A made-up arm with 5 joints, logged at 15 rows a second.
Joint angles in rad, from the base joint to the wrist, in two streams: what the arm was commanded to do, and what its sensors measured. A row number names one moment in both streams.
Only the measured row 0 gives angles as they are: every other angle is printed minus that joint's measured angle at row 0.
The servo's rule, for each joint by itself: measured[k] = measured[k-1] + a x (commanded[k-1-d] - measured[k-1]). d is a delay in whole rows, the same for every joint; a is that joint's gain. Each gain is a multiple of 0.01, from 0.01 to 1. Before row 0 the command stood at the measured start. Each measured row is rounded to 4 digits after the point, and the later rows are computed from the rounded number. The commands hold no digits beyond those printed.
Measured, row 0: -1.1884 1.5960 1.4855 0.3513 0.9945
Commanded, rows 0 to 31: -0.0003 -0.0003 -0.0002 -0.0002 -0.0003; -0.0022 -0.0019 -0.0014 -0.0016 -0.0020; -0.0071 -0.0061 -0.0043 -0.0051 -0.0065; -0.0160 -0.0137 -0.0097 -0.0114 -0.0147; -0.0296 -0.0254 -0.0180 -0.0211 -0.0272; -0.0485 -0.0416 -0.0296 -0.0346 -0.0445; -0.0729 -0.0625 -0.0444 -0.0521 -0.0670; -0.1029 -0.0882 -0.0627 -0.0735 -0.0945; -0.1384 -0.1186 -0.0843 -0.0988 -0.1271; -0.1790 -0.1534 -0.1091 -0.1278 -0.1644; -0.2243 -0.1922 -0.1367 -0.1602 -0.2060; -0.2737 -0.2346 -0.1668 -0.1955 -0.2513; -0.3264 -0.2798 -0.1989 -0.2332 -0.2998; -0.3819 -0.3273 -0.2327 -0.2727 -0.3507; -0.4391 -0.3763 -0.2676 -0.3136 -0.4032; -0.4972 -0.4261 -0.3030 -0.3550 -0.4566; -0.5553 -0.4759 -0.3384 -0.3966 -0.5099; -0.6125 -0.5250 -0.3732 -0.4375 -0.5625; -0.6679 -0.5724 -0.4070 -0.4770 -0.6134; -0.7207 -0.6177 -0.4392 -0.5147 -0.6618; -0.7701 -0.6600 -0.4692 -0.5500 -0.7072; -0.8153 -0.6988 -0.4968 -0.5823 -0.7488; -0.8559 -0.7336 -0.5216 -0.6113 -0.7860; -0.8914 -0.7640 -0.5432 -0.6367 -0.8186; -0.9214 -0.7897 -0.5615 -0.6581 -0.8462; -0.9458 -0.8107 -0.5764 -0.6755 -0.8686; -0.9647 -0.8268 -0.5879 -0.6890 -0.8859; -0.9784 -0.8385 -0.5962 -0.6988 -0.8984; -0.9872 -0.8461 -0.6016 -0.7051 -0.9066; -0.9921 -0.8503 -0.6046 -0.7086 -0.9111; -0.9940 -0.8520 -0.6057 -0.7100 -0.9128; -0.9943 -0.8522 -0.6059 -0.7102 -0.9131
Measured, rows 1 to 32: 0.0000 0.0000 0.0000 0.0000 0.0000; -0.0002 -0.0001 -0.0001 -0.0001 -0.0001; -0.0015 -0.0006 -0.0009 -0.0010 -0.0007; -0.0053 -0.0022 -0.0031 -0.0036 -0.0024; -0.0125 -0.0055 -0.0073 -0.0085 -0.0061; -0.0240 -0.0113 -0.0141 -0.0164 -0.0124; -0.0404 -0.0201 -0.0240 -0.0279 -0.0220; -0.0622 -0.0324 -0.0371 -0.0431 -0.0355; -0.0895 -0.0486 -0.0535 -0.0623 -0.0532; -0.1223 -0.0689 -0.0732 -0.0853 -0.0754; -0.1603 -0.0934 -0.0962 -0.1121 -0.1021; -0.2032 -0.1221 -0.1221 -0.1424 -0.1333; -0.2504 -0.1547 -0.1507 -0.1759 -0.1687; -0.3013 -0.1910 -0.1815 -0.2120 -0.2080; -0.3553 -0.2305 -0.2143 -0.2502 -0.2508; -0.4114 -0.2728 -0.2484 -0.2901 -0.2965; -0.4689 -0.3173 -0.2833 -0.3310 -0.3445; -0.5268 -0.3633 -0.3186 -0.3723 -0.3941; -0.5842 -0.4102 -0.3535 -0.4134 -0.4446; -0.6403 -0.4572 -0.3877 -0.4535 -0.4952; -0.6942 -0.5037 -0.4207 -0.4921 -0.5452; -0.7451 -0.5490 -0.4517 -0.5286 -0.5938; -0.7921 -0.5924 -0.4806 -0.5624 -0.6403; -0.8348 -0.6333 -0.5068 -0.5932 -0.6840; -0.8727 -0.6712 -0.5301 -0.6206 -0.7244; -0.9053 -0.7056 -0.5502 -0.6442 -0.7609; -0.9324 -0.7361 -0.5670 -0.6639 -0.7932; -0.9540 -0.7624 -0.5804 -0.6797 -0.8210; -0.9703 -0.7845 -0.5905 -0.6917 -0.8442; -0.9816 -0.8024 -0.5976 -0.7001 -0.8629; -0.9886 -0.8163 -0.6021 -0.7055 -0.8774; -0.9922 -0.8267 -0.6044 -0.7083 -0.8880
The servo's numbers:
d 1
a 0.67 0.29 0.64 0.63 0.30

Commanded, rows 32 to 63: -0.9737 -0.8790 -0.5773 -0.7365 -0.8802; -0.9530 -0.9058 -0.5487 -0.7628 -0.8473; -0.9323 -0.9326 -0.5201 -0.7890 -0.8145; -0.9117 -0.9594 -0.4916 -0.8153 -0.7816; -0.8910 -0.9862 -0.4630 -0.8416 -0.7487; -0.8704 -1.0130 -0.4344 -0.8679 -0.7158; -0.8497 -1.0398 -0.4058 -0.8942 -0.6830; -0.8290 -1.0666 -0.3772 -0.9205 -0.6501; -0.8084 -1.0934 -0.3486 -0.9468 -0.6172; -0.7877 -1.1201 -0.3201 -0.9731 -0.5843; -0.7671 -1.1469 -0.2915 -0.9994 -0.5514; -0.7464 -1.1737 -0.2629 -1.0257 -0.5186; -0.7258 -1.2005 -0.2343 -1.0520 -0.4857; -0.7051 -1.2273 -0.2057 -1.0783 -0.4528; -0.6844 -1.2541 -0.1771 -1.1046 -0.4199; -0.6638 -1.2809 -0.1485 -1.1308 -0.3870; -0.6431 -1.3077 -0.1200 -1.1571 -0.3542; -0.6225 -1.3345 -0.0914 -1.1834 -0.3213; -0.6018 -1.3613 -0.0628 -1.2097 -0.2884; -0.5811 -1.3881 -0.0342 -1.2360 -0.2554; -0.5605 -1.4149 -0.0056 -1.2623 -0.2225; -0.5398 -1.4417 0.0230 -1.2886 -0.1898; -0.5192 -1.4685 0.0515 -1.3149 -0.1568; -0.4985 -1.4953 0.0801 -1.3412 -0.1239; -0.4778 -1.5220 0.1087 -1.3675 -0.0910; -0.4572 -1.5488 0.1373 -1.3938 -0.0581; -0.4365 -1.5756 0.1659 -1.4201 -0.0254; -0.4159 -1.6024 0.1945 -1.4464 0.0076; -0.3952 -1.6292 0.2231 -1.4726 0.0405; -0.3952 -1.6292 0.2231 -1.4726 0.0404; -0.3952 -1.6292 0.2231 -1.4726 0.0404; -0.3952 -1.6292 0.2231 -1.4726 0.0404
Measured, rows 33 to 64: -0.9936 -0.8341 -0.6054 -0.7095 -0.8955; -0.9803 -0.8471 -0.5874 -0.7265 -0.8909; -0.9620 -0.8641 -0.5626 -0.7494 -0.8778; -0.9421 -0.8840 -0.5354 -0.7743 -0.8588; -0.9217 -0.9059 -0.5074 -0.8001 -0.8356; -0.9011 -0.9292 -0.4790 -0.8262 -0.8095; -0.8805 -0.9535 -0.4505 -0.8525 -0.7814; -0.8599 -0.9785 -0.4219 -0.8788 -0.7519; -0.8392 -1.0040 -0.3933 -0.9051 -0.7214; -0.8186 -1.0299 -0.3647 -0.9314 -0.6901; -0.7979 -1.0561 -0.3362 -0.9577 -0.6584; -0.7773 -1.0824 -0.3076 -0.9840 -0.6263; -0.7566 -1.1089 -0.2790 -1.0103 -0.5940; -0.7360 -1.1355 -0.2504 -1.0366 -0.5615; -0.7153 -1.1621 -0.2218 -1.0629 -0.5289; -0.6946 -1.1888 -0.1932 -1.0892 -0.4962; -0.6740 -1.2155 -0.1646 -1.1154 -0.4634; -0.6533 -1.2422 -0.1361 -1.1417 -0.4306; -0.6327 -1.2690 -0.1075 -1.1680 -0.3978; -0.6120 -1.2958 -0.0789 -1.1943 -0.3650; -0.5913 -1.3226 -0.0503 -1.2206 -0.3321; -0.5707 -1.3494 -0.0217 -1.2469 -0.2992; -0.5500 -1.3762 0.0069 -1.2732 -0.2664; -0.5294 -1.4030 0.0354 -1.2995 -0.2335; -0.5087 -1.4298 0.0640 -1.3258 -0.2006; -0.4880 -1.4565 0.0926 -1.3521 -0.1677; -0.4674 -1.4833 0.1212 -1.3784 -0.1348; -0.4467 -1.5101 0.1498 -1.4047 -0.1020; -0.4261 -1.5369 0.1784 -1.4310 -0.0691; -0.4054 -1.5637 0.2070 -1.4572 -0.0362; -0.3986 -1.5827 0.2173 -1.4669 -0.0132; -0.3963 -1.5962 0.2210 -1.4705 0.0029
